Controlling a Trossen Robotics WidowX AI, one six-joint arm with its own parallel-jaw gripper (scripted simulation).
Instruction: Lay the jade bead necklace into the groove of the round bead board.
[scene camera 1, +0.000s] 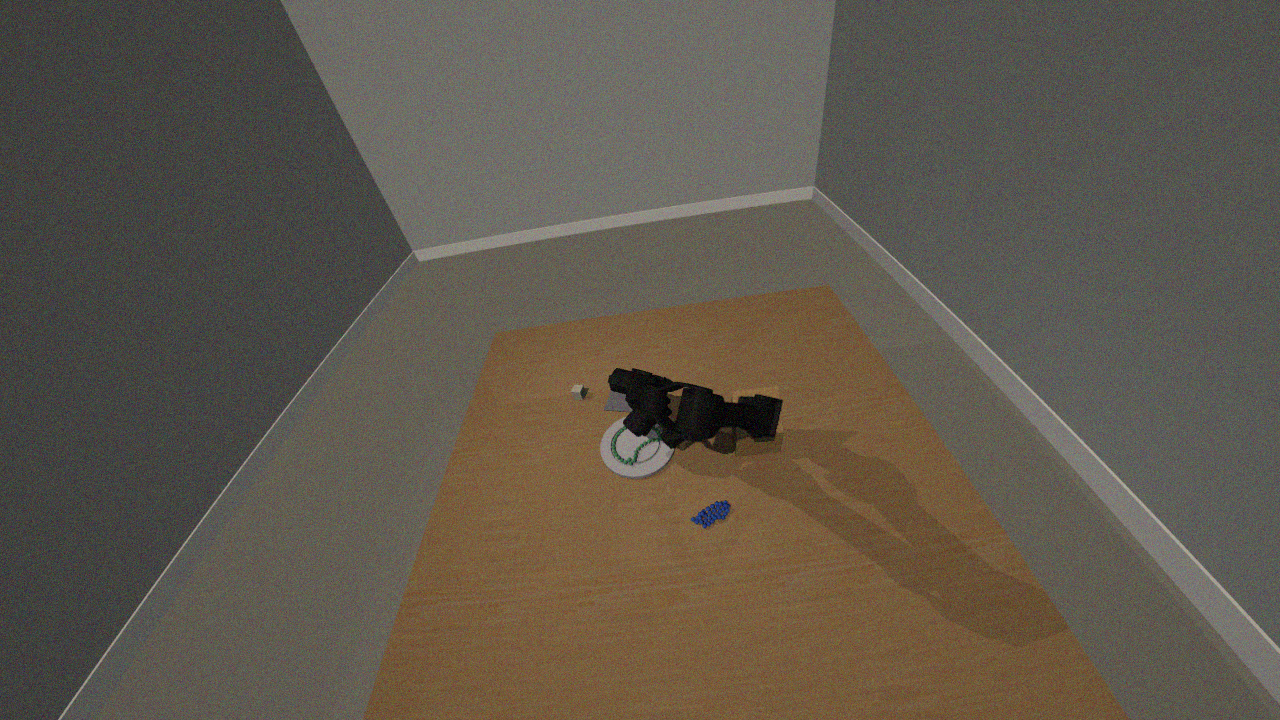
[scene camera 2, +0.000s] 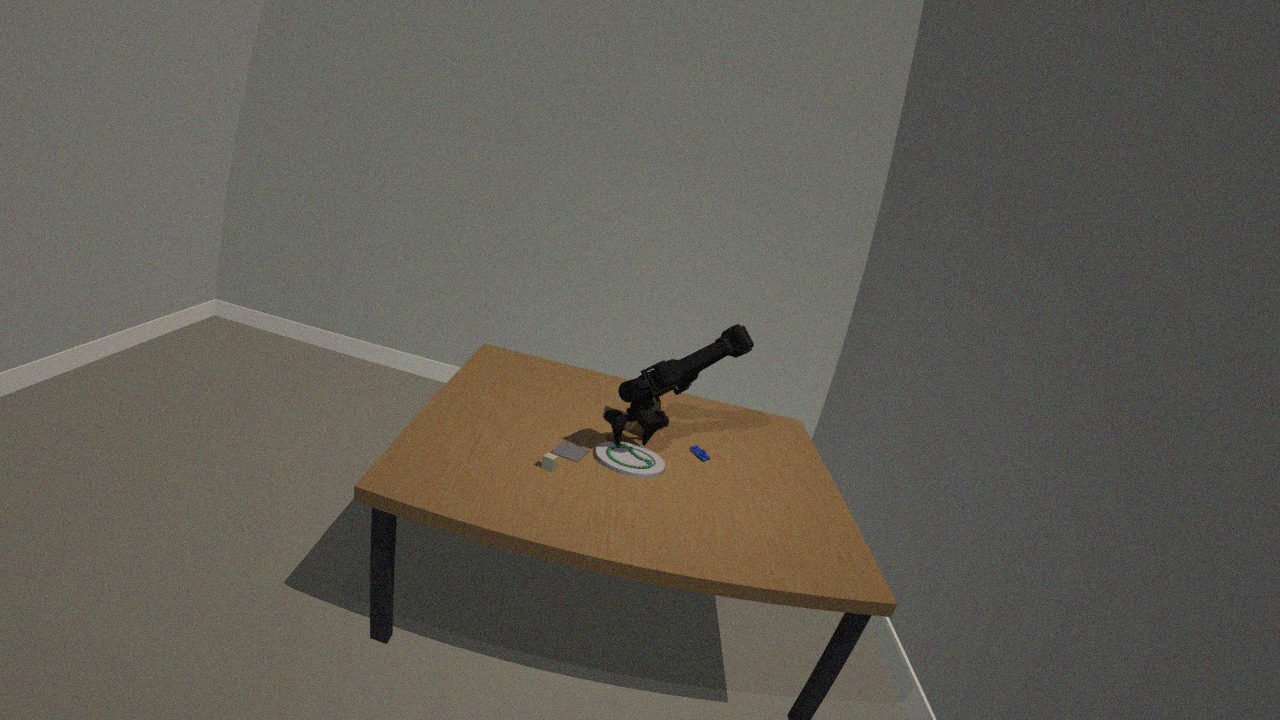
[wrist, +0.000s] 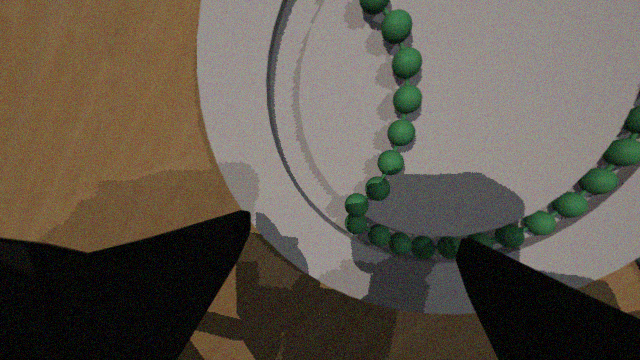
Note:
My gripper (scene camera 2: 630, 445) is open, with nothing in its grasp.
My gripper is seen too in scene camera 1 (scene camera 1: 661, 436) and in the wrist view (wrist: 350, 234).

